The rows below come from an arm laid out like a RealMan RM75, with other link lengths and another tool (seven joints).
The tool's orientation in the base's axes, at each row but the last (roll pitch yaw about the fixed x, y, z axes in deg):
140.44, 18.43, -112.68
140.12, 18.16, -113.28
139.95, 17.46, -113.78
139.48, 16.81, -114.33
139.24, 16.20, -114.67
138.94, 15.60, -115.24
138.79, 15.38, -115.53
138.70, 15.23, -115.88
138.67, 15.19, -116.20
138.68, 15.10, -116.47
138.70, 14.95, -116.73
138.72, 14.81, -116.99
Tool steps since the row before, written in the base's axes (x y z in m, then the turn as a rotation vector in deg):
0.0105, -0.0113, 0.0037, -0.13, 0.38, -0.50
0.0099, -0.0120, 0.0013, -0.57, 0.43, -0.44
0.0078, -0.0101, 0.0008, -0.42, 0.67, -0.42
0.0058, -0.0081, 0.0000, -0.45, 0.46, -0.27
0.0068, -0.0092, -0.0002, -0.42, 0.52, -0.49
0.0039, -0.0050, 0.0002, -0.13, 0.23, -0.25
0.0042, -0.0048, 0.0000, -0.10, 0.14, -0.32
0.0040, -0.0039, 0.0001, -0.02, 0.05, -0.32
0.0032, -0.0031, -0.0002, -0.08, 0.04, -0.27
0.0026, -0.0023, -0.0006, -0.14, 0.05, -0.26
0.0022, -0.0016, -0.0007, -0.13, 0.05, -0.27
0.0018, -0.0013, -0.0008, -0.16, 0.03, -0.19
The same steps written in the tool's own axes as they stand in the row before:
0.0049, -0.0073, -0.0132, -0.13, -0.16, 0.61
0.0064, -0.0084, -0.0115, -0.02, 0.23, 0.81
0.0056, -0.0069, -0.0092, -0.30, 0.16, 0.83
0.0048, -0.0056, -0.0067, -0.15, 0.24, 0.64
0.0054, -0.0067, -0.0076, -0.15, 0.09, 0.81
0.0027, -0.0036, -0.0044, -0.08, -0.02, 0.35
0.0024, -0.0040, -0.0044, 0.00, -0.10, 0.35
0.0017, -0.0036, -0.0039, 0.05, -0.18, 0.27
0.0014, -0.0031, -0.0029, 0.07, -0.11, 0.25
0.0010, -0.0027, -0.0020, 0.08, -0.05, 0.28
0.0006, -0.0024, -0.0013, 0.08, -0.07, 0.28
0.0005, -0.0021, -0.0009, 0.09, 0.00, 0.23

